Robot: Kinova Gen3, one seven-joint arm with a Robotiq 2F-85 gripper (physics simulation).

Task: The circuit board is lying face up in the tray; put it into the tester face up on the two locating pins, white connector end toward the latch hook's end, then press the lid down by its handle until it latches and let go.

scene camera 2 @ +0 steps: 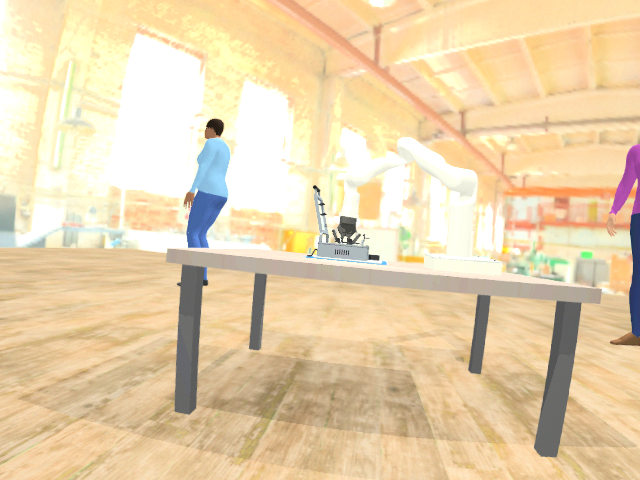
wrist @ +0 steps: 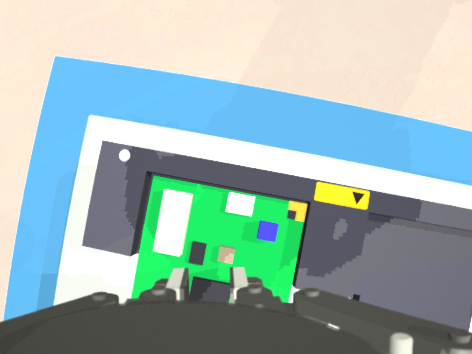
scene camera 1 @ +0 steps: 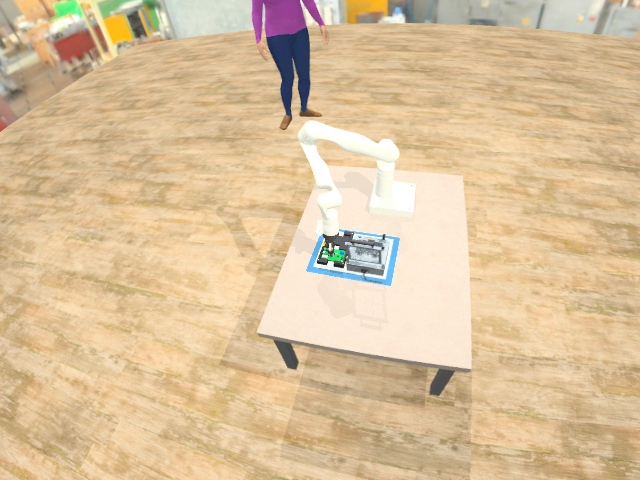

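Note:
The green circuit board lies face up in the dark grey tray. Its long white connector is at the far left of the board in the wrist view. My gripper is down on the board, with its fingers shut on the dark raised chip in the board's middle. The grey tester stands right beside the tray. Its lid stands open, upright. A yellow arrow label sits at the tester's edge.
Tray and tester rest on a blue mat on the table. The arm's white base stands behind the mat. A person in purple and one in light blue are on the floor nearby.

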